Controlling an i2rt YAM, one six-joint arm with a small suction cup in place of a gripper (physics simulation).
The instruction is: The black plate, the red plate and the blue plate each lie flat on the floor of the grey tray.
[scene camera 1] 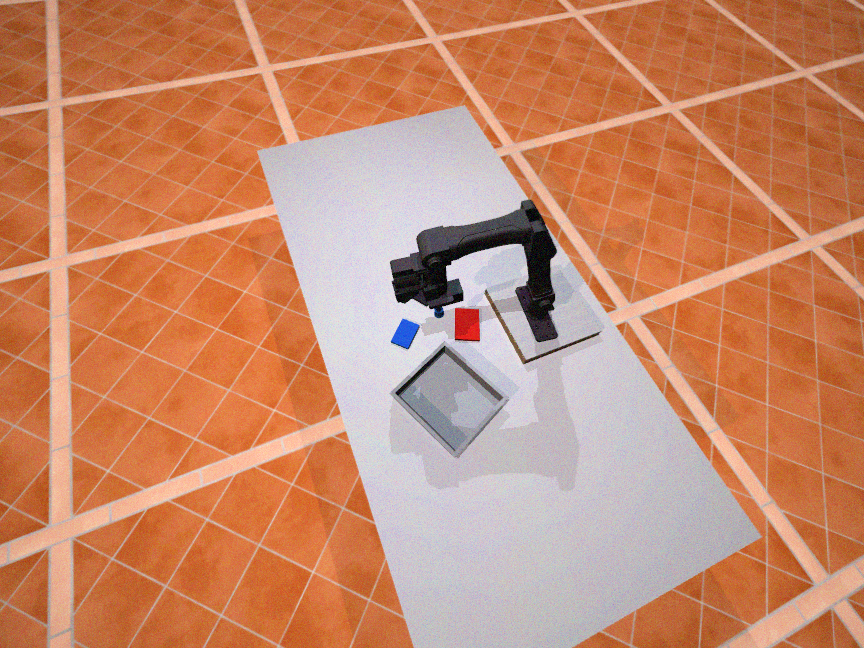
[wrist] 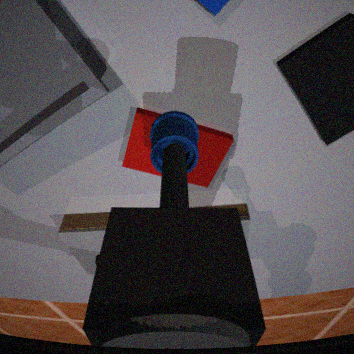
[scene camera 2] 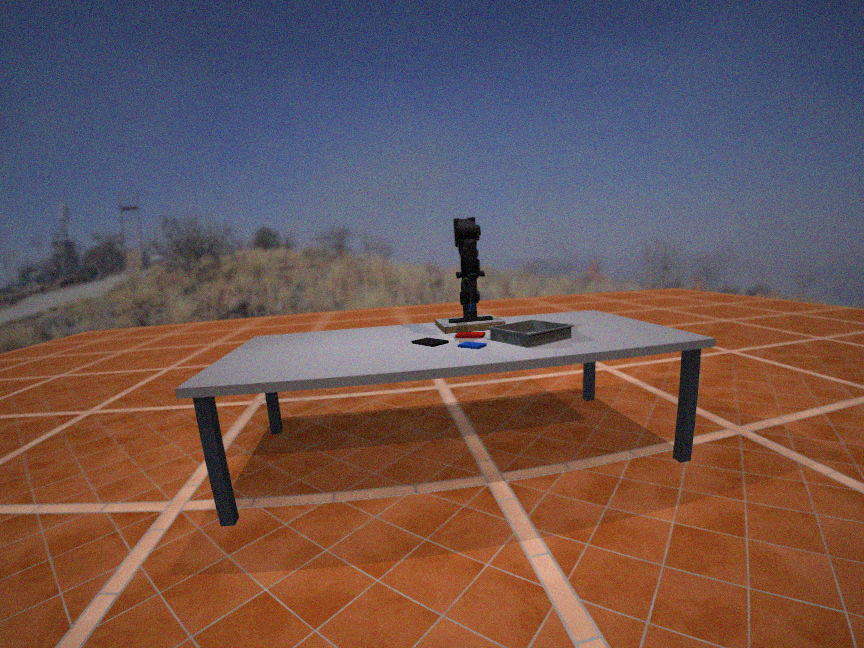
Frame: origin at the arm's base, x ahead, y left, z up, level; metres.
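Seen in the pictures: hand, tool point: [scene camera 1: 439,313] [wrist: 174,133] [scene camera 2: 471,310]; arm's base, link origin: [scene camera 1: 535,312] [scene camera 2: 470,320].
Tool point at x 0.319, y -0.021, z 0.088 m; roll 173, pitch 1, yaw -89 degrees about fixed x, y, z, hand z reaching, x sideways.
Offsets run from my tool point to a thing's top centre. Level surfaces: height alone.
The red plate {0.100 m back, 0.001 m right, 0.109 m down} [scene camera 1: 466,324] [scene camera 2: 470,334] [wrist: 215,155] lies flat on the table, between the grey tray and the arm's base. The blue plate {0.097 m ahead, 0.014 m right, 0.110 m down} [scene camera 1: 405,334] [scene camera 2: 471,345] [wrist: 215,6] lies flat on the table, farther from the base. The black plate {0.008 m back, 0.167 m right, 0.110 m down} [scene camera 2: 429,341] [wrist: 325,80] lies flat on the table beside them; in scene camera 1 it does not show. The grey tray {0.024 m ahead, 0.220 m left, 0.070 m down} [scene camera 2: 530,339] [wrist: 90,60] stands near the red and blue plates, and its floor is bare in scene camera 1. My suction cup [scene camera 1: 438,312] [scene camera 2: 471,306] [wrist: 175,142] is open, holds nothing and hangs above the table near the red plate.
The black arm stands on a pale base board [scene camera 1: 579,313] [scene camera 2: 446,327] with brown edges [wrist: 85,221], beside the red plate. The table {0.120 m down} [scene camera 1: 348,209] [scene camera 2: 314,362] is long and pale, on dark legs. Orange tiled floor surrounds it.
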